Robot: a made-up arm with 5 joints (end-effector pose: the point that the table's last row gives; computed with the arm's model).
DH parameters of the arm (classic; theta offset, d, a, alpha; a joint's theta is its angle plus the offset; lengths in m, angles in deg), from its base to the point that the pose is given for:
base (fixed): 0 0 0.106 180
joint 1: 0 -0.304 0.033 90
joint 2: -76.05 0 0.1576 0
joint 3: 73.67 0 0.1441 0
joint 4: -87.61 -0.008 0 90
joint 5: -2.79 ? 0 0
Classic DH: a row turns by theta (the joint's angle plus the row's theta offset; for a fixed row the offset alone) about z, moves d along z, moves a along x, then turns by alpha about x.
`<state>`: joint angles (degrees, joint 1 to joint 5).
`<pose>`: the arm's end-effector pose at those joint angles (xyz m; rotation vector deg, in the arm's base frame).
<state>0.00 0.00 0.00 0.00 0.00</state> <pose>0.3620 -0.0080 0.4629 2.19 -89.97 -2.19</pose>
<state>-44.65 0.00 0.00 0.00 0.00</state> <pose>0.2937 0.1742 0.4629 36.87 -83.91 32.75</pose>
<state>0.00 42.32 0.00 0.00 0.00</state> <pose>0.4109 -0.0080 0.2714 1.16 -47.66 -2.63</pose>
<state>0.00 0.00 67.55 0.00 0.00</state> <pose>0.2532 -0.0080 0.2883 0.55 -22.44 -2.75</pose>
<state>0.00 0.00 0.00 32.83 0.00</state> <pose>0.3554 -0.0080 0.4407 1.39 -57.15 -2.55</pose>
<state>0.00 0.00 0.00 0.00 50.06</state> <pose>0.3620 -0.0080 0.4629 -36.93 -84.39 36.93</pose>
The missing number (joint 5, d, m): -0.041
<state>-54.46 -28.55 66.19 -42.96 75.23</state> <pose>0.2007 0.1188 0.3771 -17.56 -110.97 91.59</pose>
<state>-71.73 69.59 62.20 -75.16 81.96</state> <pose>0.1514 0.1121 0.1762 -2.92 -44.90 145.34</pose>
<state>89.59 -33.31 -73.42 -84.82 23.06</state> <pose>0.0972 0.1065 0.5806 67.72 47.54 -57.64</pose>
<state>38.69 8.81 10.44 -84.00 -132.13</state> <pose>0.2956 -0.1621 0.4446 129.76 -116.37 -38.99</pose>
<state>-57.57 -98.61 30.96 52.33 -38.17</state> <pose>0.0939 -0.0340 0.4649 80.01 -68.90 11.64</pose>
